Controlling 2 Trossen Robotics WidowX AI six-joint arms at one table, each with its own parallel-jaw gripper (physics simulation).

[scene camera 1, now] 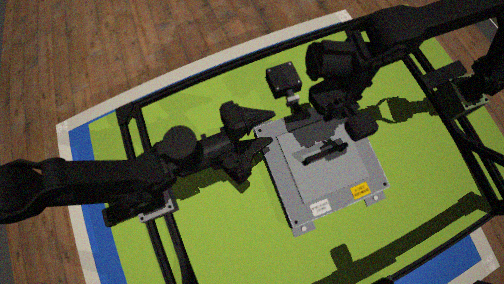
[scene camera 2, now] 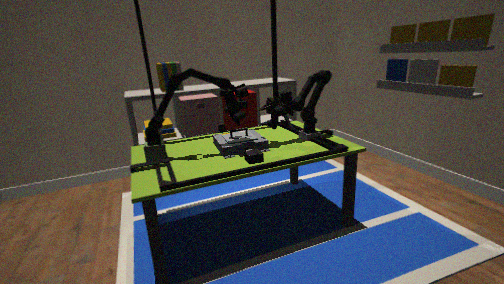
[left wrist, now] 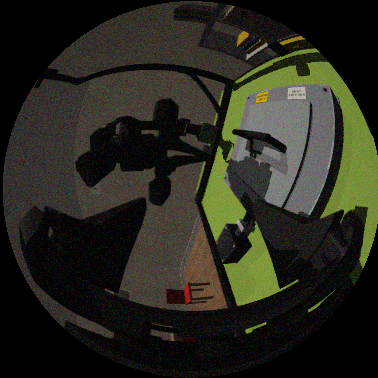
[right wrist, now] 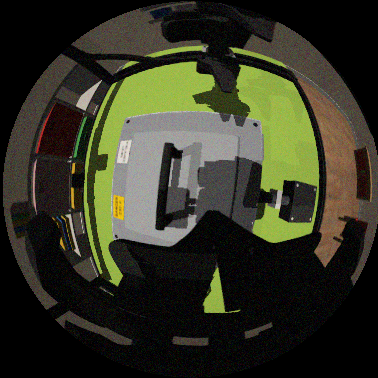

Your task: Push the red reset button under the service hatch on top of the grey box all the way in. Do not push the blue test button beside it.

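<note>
The grey box (scene camera 1: 279,160) (scene camera 2: 222,147) (left wrist: 320,134) (right wrist: 194,121) sits on the green table. Its service hatch (scene camera 1: 332,176) (right wrist: 140,176) lies flat and closed, with a black handle (scene camera 1: 325,152) (scene camera 2: 239,130) (left wrist: 259,135) (right wrist: 162,183) on top. The red and blue buttons are hidden under it. My left gripper (scene camera 1: 273,127) (scene camera 2: 269,112) (left wrist: 201,204) is open and empty at the box's left corner, low over the table. My right gripper (scene camera 1: 361,128) (scene camera 2: 237,119) (right wrist: 211,215) is shut and empty, pointing down above the box's right side beside the handle.
A black motor block (scene camera 1: 283,79) (scene camera 2: 253,156) (left wrist: 231,243) (right wrist: 297,200) joins the box's far edge by a short shaft. Black frame rails (scene camera 1: 160,253) run round the table. A yellow danger label (scene camera 1: 360,190) marks the box's near corner. Shelves with coloured boxes (scene camera 2: 198,112) stand behind.
</note>
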